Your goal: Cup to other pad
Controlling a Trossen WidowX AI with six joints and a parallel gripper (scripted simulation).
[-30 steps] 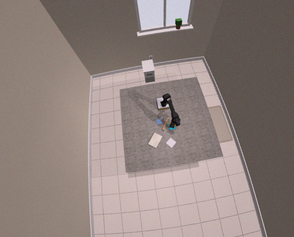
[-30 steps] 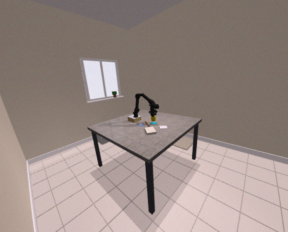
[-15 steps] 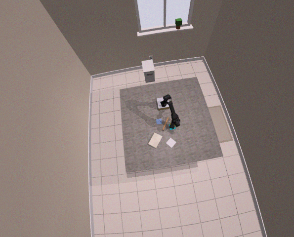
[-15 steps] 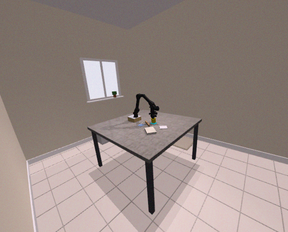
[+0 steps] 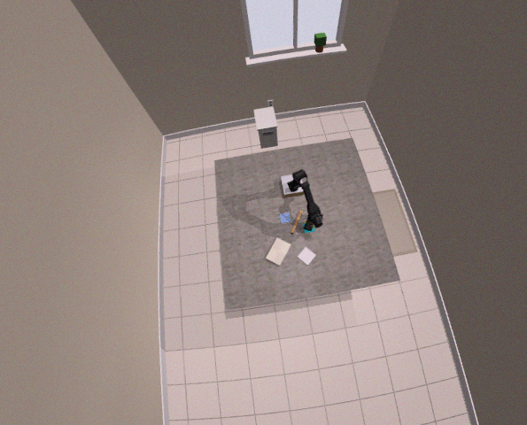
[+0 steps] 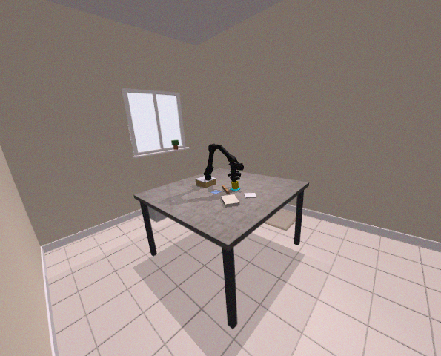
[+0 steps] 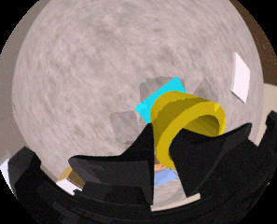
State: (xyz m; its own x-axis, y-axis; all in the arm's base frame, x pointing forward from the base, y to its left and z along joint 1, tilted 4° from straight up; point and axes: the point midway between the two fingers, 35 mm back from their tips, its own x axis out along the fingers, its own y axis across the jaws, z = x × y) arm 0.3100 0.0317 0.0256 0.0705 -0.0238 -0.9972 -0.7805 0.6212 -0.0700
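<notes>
My gripper tip is 2 cm short of the yellow cup and 2 cm to the left of it. Also, from my gripper tip: cyan pad (2 cm ahead, 2 cm to the right, 5 cm below); then blue pad (11 cm behind, 17 cm to the right, 5 cm below); then wooden bar (4 cm behind, 10 cm to the right, 4 cm below).
</notes>
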